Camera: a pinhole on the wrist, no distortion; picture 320 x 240 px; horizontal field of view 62.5 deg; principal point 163.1 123.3 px. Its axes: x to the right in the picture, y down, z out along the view. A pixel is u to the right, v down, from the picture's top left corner.
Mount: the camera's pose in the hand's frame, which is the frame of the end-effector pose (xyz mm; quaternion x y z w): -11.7 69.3 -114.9 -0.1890 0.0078 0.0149 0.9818
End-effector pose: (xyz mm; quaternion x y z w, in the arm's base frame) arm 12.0 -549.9 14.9 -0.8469 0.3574 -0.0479 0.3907
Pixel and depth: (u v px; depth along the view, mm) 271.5 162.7 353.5
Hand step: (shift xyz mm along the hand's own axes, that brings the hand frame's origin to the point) 135.3 253.4 190.7
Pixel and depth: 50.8 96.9 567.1
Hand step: -245.8 220.9 437.7
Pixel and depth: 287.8 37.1 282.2
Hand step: 127.4 92.0 178.5
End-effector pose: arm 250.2 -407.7 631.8 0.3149 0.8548 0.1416 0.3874
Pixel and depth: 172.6 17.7 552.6
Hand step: 20.7 69.6 479.8
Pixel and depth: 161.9 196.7 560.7
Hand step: -13.8 422.3 347.8
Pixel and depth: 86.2 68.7 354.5
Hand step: -109.2 130.1 243.6
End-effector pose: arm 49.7 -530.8 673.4 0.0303 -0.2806 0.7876 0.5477
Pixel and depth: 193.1 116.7 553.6
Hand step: 57.1 263.7 402.9
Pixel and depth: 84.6 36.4 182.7
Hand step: -62.4 79.8 78.2
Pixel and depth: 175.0 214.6 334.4
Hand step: 2.9 301.4 152.3
